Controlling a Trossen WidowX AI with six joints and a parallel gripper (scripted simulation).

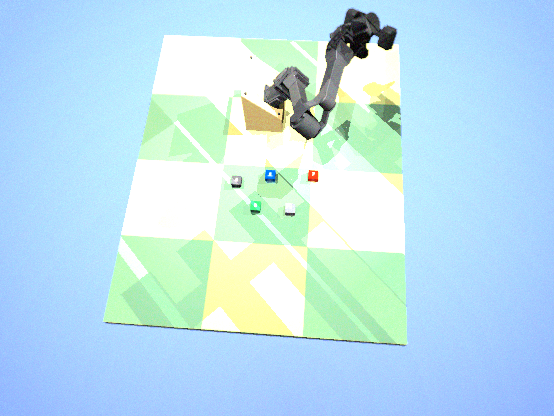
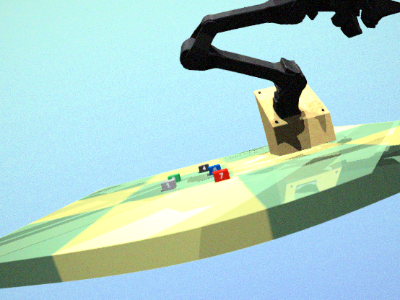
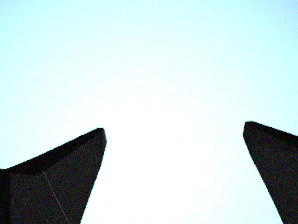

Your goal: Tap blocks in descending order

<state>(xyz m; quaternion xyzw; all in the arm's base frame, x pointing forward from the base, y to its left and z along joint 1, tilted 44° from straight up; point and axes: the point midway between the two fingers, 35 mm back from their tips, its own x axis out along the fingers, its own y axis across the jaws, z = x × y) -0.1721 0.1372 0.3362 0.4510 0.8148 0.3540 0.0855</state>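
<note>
My gripper tip is 420 mm short of the red block, 200 mm to the left of it and 250 mm above it. Also, from my gripper tip: black block (450 mm ahead, 460 mm to the right, 250 mm below); then blue block (430 mm ahead, 350 mm to the right, 250 mm below); then grey-white block (540 mm ahead, 270 mm to the right, 250 mm below).
</note>
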